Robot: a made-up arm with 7 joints.
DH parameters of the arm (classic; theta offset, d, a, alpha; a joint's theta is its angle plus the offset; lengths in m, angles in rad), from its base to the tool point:
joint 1: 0 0.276 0 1.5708
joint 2: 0 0.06 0 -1.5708
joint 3: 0 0.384 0.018 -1.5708
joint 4: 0 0.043 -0.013 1.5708
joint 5: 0 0.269 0 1.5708
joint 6: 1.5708 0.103 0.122 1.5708
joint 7: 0 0.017 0 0
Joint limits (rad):
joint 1: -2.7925..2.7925
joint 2: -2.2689..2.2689
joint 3: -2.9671..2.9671
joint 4: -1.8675..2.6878
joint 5: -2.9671..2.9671
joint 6: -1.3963..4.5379
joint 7: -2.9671..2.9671
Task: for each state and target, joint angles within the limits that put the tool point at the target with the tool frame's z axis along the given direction. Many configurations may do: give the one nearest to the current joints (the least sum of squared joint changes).
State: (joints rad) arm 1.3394 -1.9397 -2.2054 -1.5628 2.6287 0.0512 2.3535
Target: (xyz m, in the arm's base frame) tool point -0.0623 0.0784 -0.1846 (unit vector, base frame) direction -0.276 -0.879 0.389
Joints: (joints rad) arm 0.6634 -2.2634 -2.3501 -1.8675 2.6192 0.0122 2.3535
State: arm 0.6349 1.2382 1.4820 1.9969 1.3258 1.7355 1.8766
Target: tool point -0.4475 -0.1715 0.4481 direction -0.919 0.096 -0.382
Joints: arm 1.0151 1.1177 1.8823 1.2949 1.2835 1.3176 1.8766
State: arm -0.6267 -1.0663 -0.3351 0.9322 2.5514 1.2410 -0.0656
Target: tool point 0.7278 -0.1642 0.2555 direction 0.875 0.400 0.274
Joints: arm -0.0623 -1.3032 -0.5979 0.2140 2.4991 0.9421 -0.0656
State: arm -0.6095 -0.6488 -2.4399 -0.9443 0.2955 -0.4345 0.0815
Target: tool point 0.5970 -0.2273 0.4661 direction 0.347 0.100 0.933
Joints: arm -0.4370 -0.8034 -2.9671 -0.8863 -0.3298 0.1983 0.0815
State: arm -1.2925 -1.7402 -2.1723 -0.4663 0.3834 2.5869 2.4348
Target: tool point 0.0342 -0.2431 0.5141 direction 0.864 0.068 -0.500
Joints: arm -1.9910 -0.8317 -1.7101 -1.4023 0.0213 2.4377 2.4348
